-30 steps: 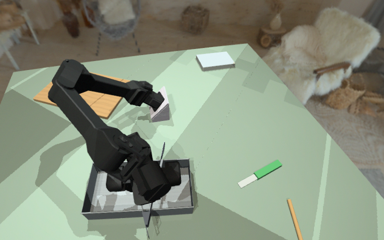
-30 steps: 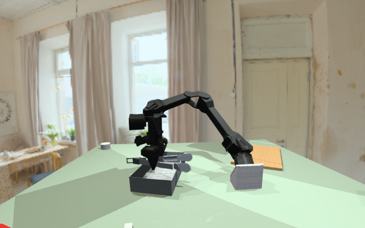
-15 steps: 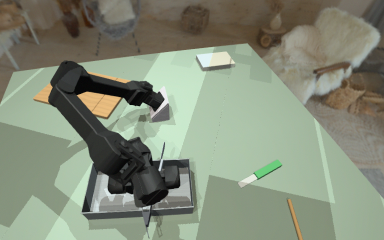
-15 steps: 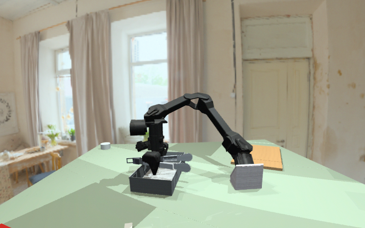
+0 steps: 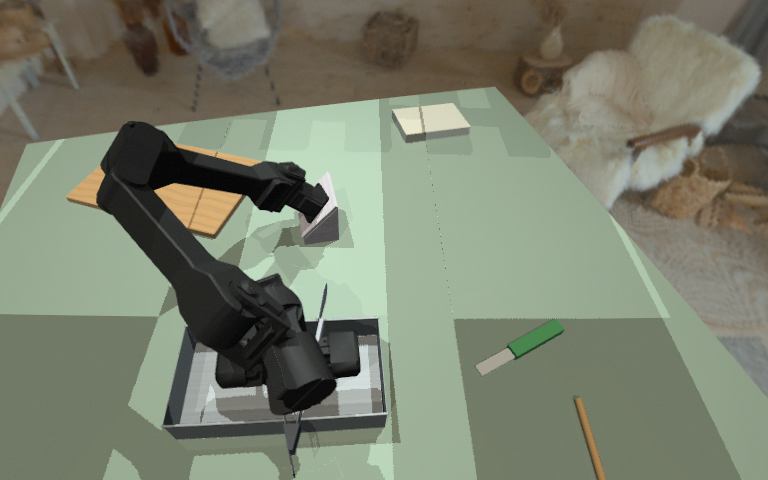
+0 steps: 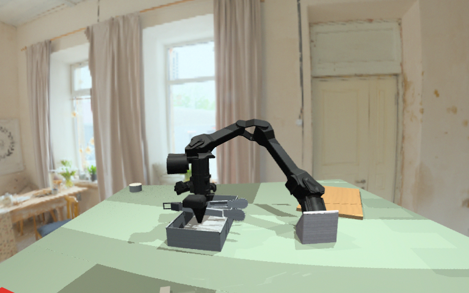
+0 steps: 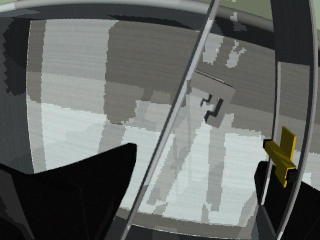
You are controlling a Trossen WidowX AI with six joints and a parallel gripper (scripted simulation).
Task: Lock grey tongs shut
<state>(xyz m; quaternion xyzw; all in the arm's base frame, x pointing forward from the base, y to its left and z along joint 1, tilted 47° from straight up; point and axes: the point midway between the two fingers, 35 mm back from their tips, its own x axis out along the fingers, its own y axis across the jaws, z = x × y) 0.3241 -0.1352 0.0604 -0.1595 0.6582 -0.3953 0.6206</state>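
Right now my gripper tip is 2 cm to the left of the dark roasting tin and 2 cm past it. Also, from my gripper tip: yellow lock piece 4 cm above, 2 cm to the right, 2 cm ahead; then wooden board 57 cm behind, 13 cm to the right, 2 cm below; then cream block 57 cm behind, 54 cm to the left, 2 cm below.
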